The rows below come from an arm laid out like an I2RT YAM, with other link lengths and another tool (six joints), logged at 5 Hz.
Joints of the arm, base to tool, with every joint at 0 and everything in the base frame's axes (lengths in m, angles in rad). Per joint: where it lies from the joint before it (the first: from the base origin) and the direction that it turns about. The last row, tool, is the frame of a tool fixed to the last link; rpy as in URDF.
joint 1: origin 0 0 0.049 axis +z
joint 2: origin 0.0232 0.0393 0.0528 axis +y
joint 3: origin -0.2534 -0.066 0 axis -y
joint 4: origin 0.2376 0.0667 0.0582 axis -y
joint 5: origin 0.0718 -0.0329 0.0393 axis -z
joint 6: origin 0.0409 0 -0.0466 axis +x
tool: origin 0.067 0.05 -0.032 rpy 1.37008 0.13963 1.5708
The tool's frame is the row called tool.
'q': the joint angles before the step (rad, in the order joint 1, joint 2, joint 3, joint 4, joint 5, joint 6). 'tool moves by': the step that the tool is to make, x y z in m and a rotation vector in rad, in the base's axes. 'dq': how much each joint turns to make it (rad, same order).
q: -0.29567, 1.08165, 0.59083, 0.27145, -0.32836, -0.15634
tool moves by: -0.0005, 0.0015, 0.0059, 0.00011, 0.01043, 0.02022
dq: -0.00037, -0.00166, 0.03175, -0.04605, -0.01941, -0.00792
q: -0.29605, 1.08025, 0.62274, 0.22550, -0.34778, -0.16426
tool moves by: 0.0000, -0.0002, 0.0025, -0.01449, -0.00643, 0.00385
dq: 0.00105, -0.00437, 0.00723, -0.00570, 0.00000, -0.01309
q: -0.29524, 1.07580, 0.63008, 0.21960, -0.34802, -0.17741
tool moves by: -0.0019, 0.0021, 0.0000, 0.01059, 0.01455, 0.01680
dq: -0.00066, -0.00056, 0.00771, -0.02464, -0.01835, 0.00179
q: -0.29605, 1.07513, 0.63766, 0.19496, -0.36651, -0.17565
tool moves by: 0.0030, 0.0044, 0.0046, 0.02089, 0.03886, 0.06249
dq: 0.00110, 0.04249, 0.06370, -0.06774, -0.06151, -0.00842
